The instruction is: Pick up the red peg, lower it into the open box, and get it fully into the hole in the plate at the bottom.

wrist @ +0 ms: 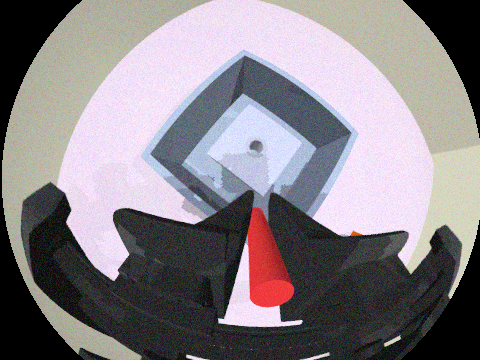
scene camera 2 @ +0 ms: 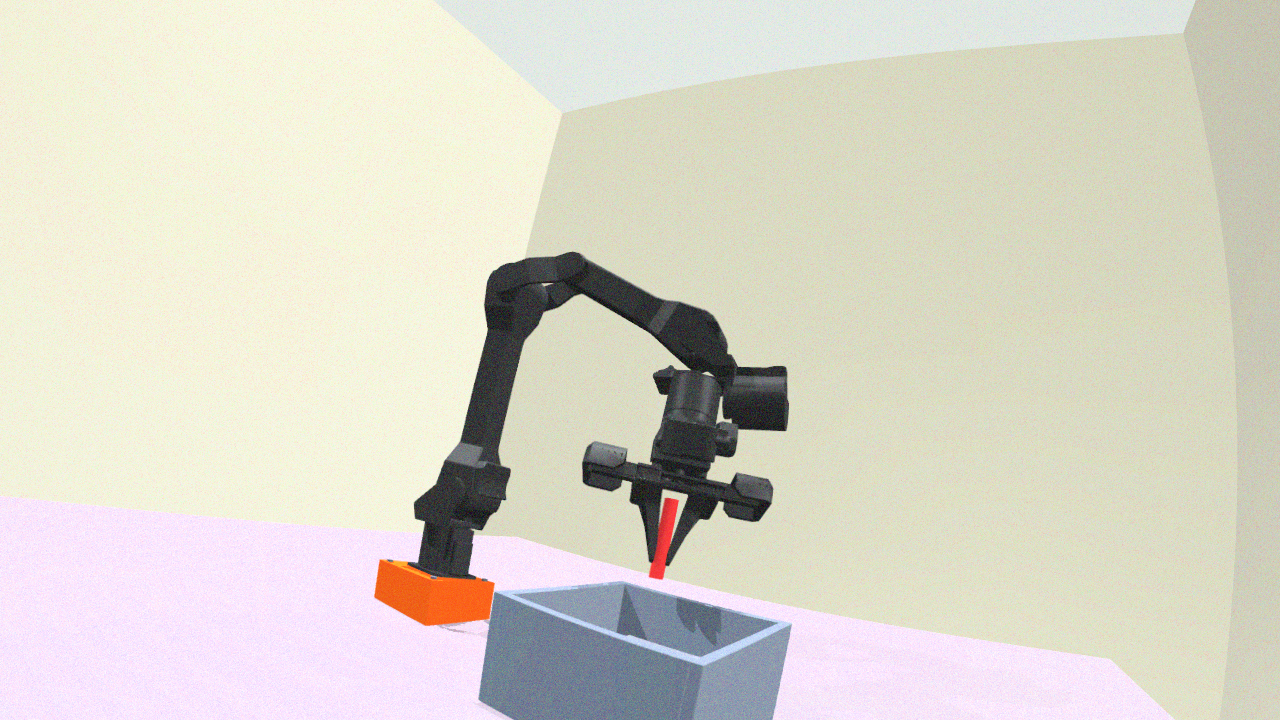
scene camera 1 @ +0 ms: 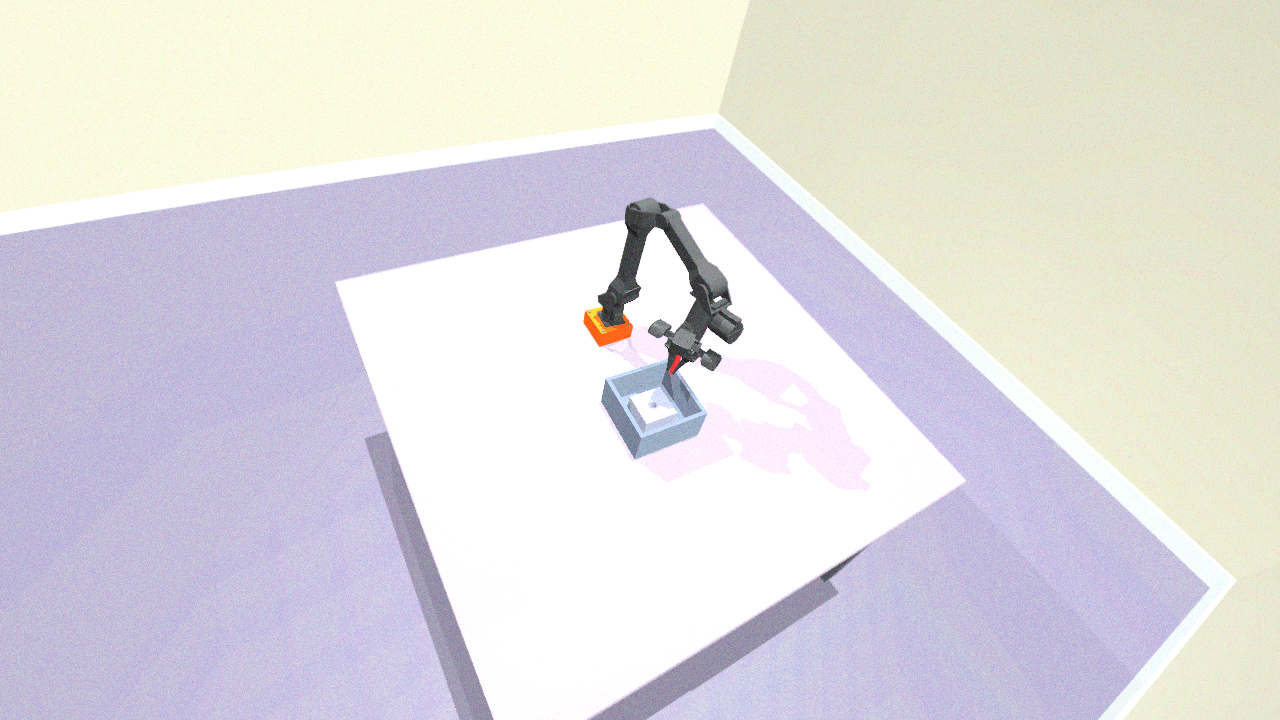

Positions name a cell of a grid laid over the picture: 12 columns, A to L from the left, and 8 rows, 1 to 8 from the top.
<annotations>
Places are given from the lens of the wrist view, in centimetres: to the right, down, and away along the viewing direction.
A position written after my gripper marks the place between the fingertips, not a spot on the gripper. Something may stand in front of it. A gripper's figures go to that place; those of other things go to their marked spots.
my gripper (wrist: G5): 1, 1, 10
red peg (wrist: G7): 1, 3, 3
pale plate (wrist: G3): 1, -6, 18
The marked spots on the red peg and the pale plate are 17 cm apart.
</annotations>
